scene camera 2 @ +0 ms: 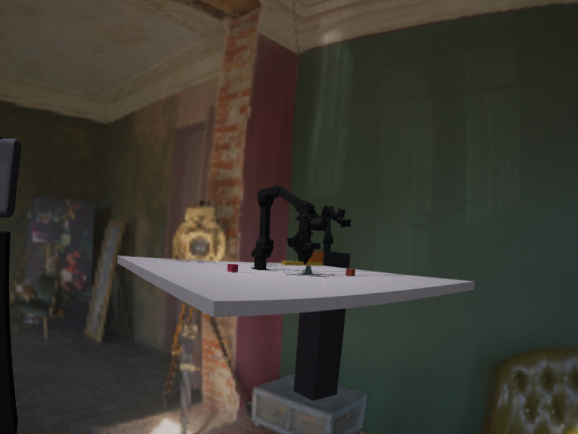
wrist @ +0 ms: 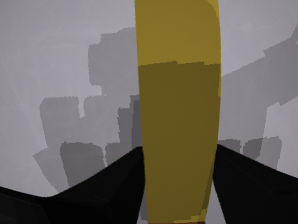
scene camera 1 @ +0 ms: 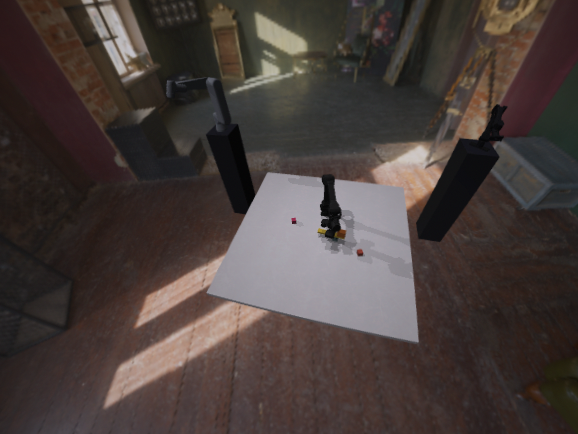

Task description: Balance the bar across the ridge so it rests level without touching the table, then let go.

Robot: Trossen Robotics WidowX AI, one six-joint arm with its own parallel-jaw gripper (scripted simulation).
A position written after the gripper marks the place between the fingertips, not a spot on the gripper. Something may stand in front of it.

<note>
In view: the gripper (wrist: 178, 154) and a yellow bar (wrist: 179, 59).
</note>
